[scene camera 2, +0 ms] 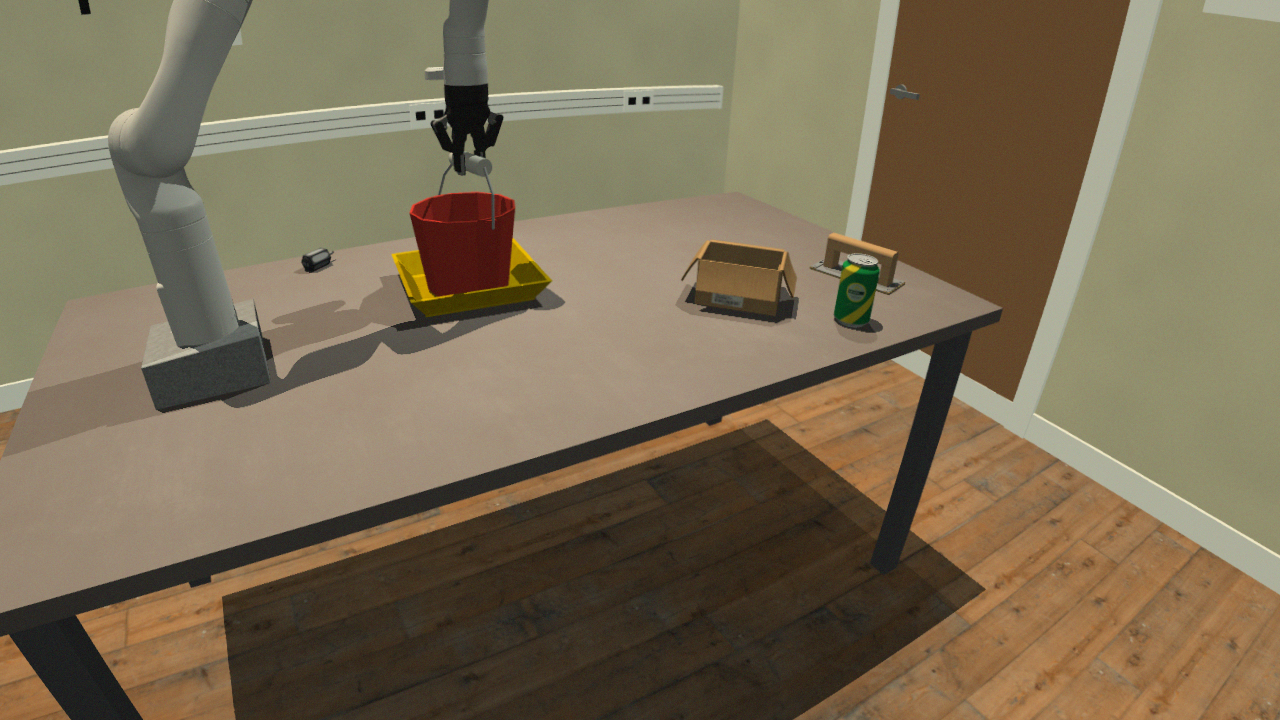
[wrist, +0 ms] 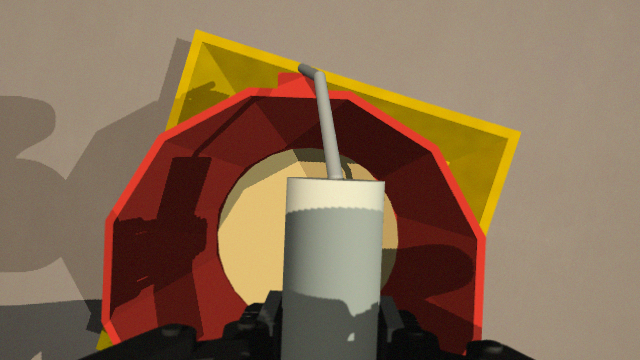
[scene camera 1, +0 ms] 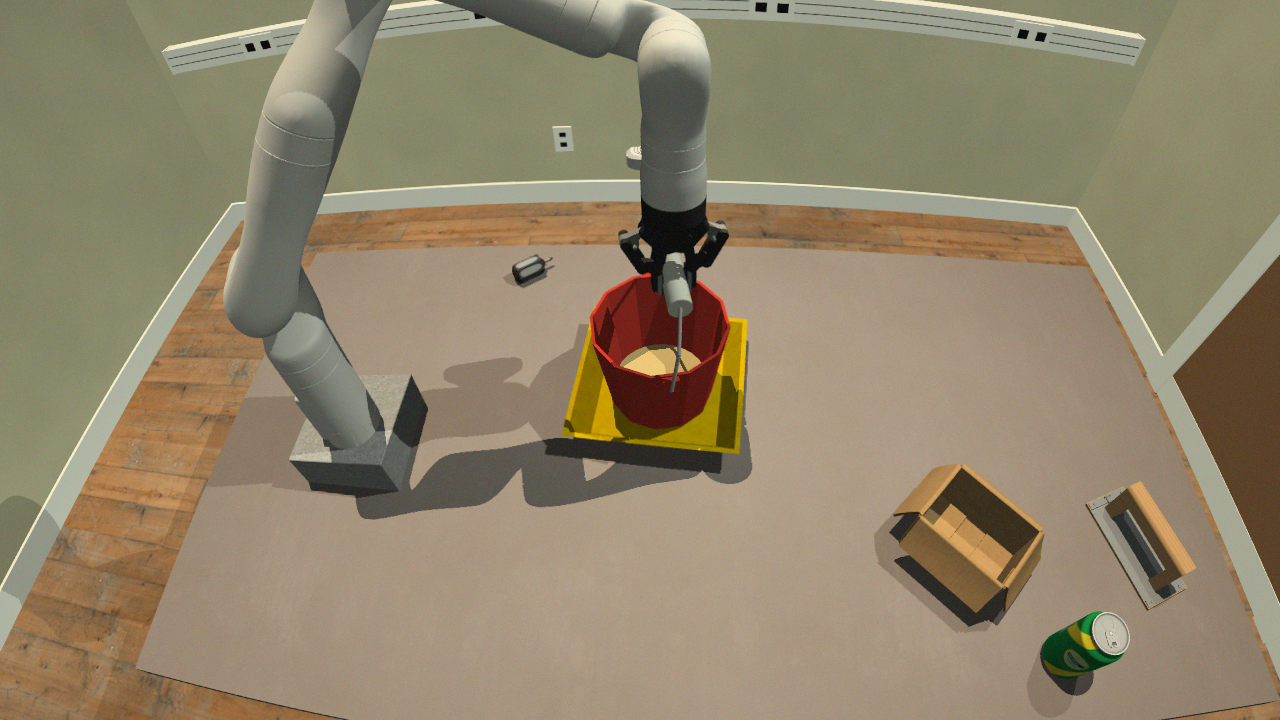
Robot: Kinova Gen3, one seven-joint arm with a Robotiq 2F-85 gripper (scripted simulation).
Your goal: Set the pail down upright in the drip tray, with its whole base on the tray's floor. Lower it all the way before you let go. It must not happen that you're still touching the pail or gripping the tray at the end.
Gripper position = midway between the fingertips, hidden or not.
gripper: scene camera 2 470,173; wrist 329,319; scene camera 1 673,289
red pail: scene camera 2; wrist; scene camera 1 635,339
yellow drip tray: scene camera 2 527,279; wrist; scene camera 1
same spot on yellow drip tray: (wrist: 479,153) = (scene camera 1: 734,335)
same spot on red pail: (wrist: 197,235) = (scene camera 2: 426,267)
